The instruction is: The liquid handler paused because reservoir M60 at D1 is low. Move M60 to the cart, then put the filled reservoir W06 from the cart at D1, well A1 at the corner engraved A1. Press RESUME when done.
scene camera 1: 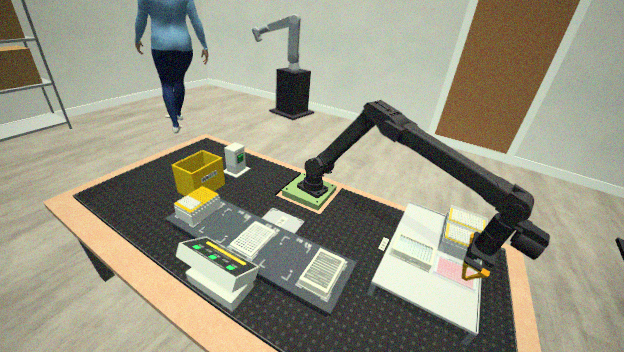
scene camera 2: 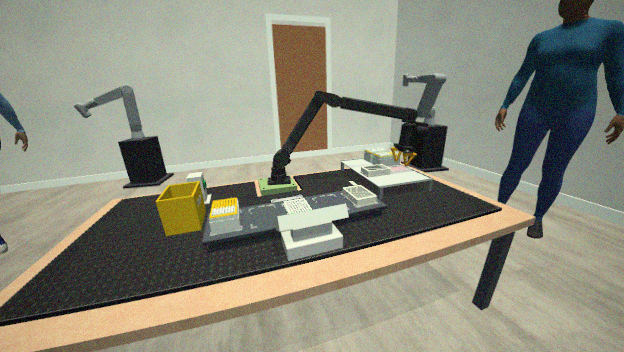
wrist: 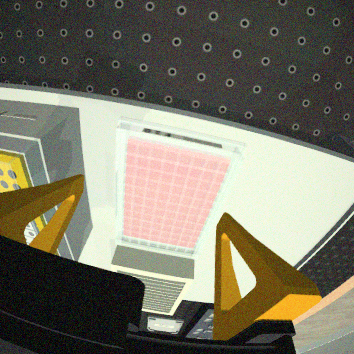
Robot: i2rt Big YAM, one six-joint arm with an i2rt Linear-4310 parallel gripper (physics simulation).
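Places are measured from the arm's base along level axes (x down, y left, z ahead), in centimetres.
Pixels of known places: gripper, fingertip midpoint: (scene camera 1: 466,268) (scene camera 2: 400,163) (wrist: 152,201); arm's base at its link origin: (scene camera 1: 312,188) (scene camera 2: 279,181).
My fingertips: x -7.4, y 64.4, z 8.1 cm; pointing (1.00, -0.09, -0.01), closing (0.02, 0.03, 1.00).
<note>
Ahead of a thing's pixels: the offset from my fingertips to its top centre. "spot": to the spot under its first point. Level surfaces: height alone.
A cream ribbed reservoir {dz +27.5, dx +1.1, dy -33.1 cm} (scene camera 1: 324,272) (scene camera 2: 360,195) sits at the right end of the dark deck {dx +4.2 cm} (scene camera 1: 272,257) (scene camera 2: 255,212), at D1. Another reservoir {dz +2.9, dx -0.1, dy -15.6 cm} (scene camera 1: 412,251) (scene camera 2: 375,170) (wrist: 160,290), with pale bluish troughs, stands on the white cart {dz -3.2, dx +2.4, dy -9.5 cm} (scene camera 1: 425,295) (scene camera 2: 400,181) (wrist: 285,195). The labels and the engraved A1 are too small to read. My gripper (scene camera 1: 469,260) (scene camera 2: 402,159) (wrist: 152,201) is open and empty above the cart, over the pink-filled plate {dz +1.3, dx +1.6, dy -2.2 cm} (scene camera 1: 454,271) (wrist: 172,195), to one side of the cart's reservoir. RESUME cannot be read on the panel with green buttons {spot: dz +46.8, dx -3.6, dy -53.9 cm} (scene camera 1: 217,257).
Tip racks {dz -10.1, dx -4.0, dy -3.6 cm} (scene camera 1: 459,232) (scene camera 2: 378,156) (wrist: 12,175) stand beside the pink plate on the cart. The deck also holds a white well plate {dz +31.8, dx +2.8, dy -57.5 cm} (scene camera 1: 253,240) and a yellow-topped tip rack {dz +36.1, dx -2.2, dy -81.9 cm} (scene camera 1: 196,205) (scene camera 2: 224,212). A yellow waste bin {dz +24.3, dx -4.5, dy -100.4 cm} (scene camera 1: 198,175) (scene camera 2: 180,209) stands beyond its left end.
</note>
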